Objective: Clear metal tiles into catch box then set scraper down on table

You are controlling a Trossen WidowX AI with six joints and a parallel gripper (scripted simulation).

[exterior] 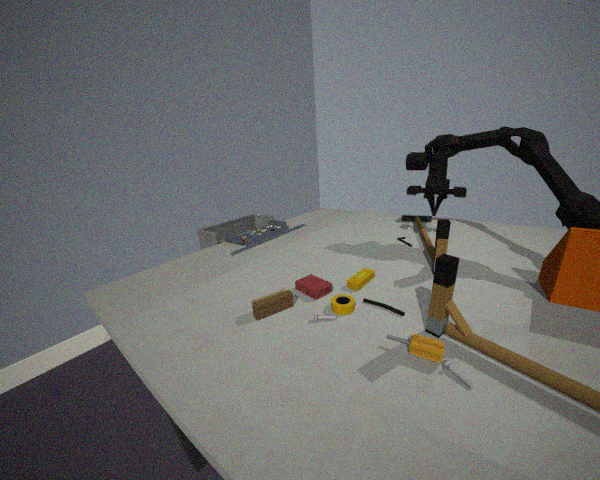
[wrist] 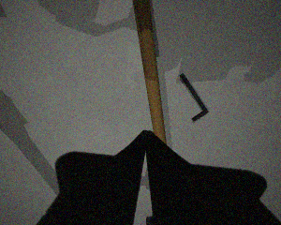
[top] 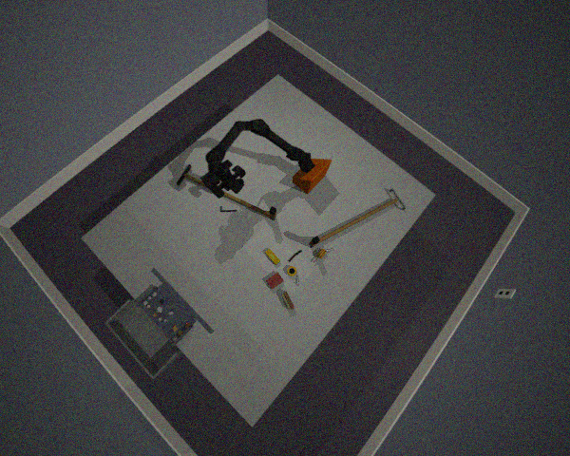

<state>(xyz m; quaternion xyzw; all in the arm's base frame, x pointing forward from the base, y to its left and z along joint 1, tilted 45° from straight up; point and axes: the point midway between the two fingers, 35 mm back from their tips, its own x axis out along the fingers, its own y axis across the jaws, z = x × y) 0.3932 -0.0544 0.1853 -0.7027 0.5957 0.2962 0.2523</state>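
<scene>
The long scraper lies 3 cm ahead of my gripper tip, 2 cm to the right of it and 4 cm below it. From my gripper tip the other things lie so: black strip 3 cm behind, 48 cm to the left, 10 cm below; hex key 9 cm ahead, 3 cm to the left, 10 cm below; yellow block 7 cm ahead, 41 cm to the left, 9 cm below.
</scene>
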